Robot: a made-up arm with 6 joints.
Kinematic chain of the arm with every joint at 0, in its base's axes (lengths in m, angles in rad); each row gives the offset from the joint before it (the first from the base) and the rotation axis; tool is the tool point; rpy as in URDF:
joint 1: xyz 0 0 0.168 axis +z
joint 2: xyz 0 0 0 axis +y
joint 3: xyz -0.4 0 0.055 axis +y
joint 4: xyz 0.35 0 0.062 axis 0.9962 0 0.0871
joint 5: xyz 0 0 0 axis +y
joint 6: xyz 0.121 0 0.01 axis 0.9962 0 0.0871
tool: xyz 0 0 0 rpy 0 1.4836 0
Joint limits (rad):
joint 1: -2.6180..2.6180
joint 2: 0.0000..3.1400
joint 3: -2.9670..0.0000
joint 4: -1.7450..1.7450
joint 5: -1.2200..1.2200
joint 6: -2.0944..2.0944
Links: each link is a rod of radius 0.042 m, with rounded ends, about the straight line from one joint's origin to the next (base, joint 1, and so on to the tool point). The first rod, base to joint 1, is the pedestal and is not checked.
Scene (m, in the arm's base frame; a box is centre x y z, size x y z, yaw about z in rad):
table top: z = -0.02
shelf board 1: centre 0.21 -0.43 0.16 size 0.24 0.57 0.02 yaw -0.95
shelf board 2: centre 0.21 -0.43 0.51 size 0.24 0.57 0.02 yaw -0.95
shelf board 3: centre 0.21 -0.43 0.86 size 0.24 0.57 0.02 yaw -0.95
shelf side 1: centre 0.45 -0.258 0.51 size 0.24 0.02 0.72 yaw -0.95
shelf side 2: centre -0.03 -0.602 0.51 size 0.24 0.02 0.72 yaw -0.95
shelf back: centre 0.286 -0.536 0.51 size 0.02 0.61 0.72 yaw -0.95
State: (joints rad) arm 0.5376 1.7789 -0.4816 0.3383 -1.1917 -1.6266
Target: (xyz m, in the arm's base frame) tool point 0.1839 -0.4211 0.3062
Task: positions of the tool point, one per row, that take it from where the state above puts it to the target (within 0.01 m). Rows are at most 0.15 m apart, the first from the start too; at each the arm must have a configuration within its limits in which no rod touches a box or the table.
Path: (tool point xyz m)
1: 0.3758 0.0596 0.2470
2: 0.3482 -0.0475 0.2673
3: 0.2915 -0.1349 0.2835
4: 0.2148 -0.1955 0.2954
5: 0.1287 -0.2255 0.3029
6: 0.0439 -0.2254 0.3062
7: 0.1122 -0.3247 0.3234
8: 0.1839 -0.4211 0.3062

